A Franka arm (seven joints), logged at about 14 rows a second.
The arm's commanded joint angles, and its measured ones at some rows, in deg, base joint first. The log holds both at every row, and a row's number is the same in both.
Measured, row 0:
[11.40, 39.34, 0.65, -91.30, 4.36, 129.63, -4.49]
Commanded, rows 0 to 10:
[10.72, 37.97, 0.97, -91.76, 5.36, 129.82, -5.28]
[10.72, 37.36, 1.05, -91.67, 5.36, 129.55, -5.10]
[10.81, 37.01, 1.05, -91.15, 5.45, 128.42, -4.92]
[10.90, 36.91, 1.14, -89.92, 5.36, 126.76, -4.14]
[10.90, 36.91, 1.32, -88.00, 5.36, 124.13, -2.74]
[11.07, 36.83, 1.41, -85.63, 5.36, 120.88, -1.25]
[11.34, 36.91, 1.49, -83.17, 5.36, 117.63, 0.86]
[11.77, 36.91, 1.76, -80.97, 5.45, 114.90, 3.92]
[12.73, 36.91, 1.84, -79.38, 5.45, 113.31, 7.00]
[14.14, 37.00, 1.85, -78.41, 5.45, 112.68, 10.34]
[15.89, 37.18, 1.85, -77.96, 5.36, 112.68, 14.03]
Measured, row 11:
[13.02, 36.63, 1.88, -80.02, 4.81, 114.35, 7.92]
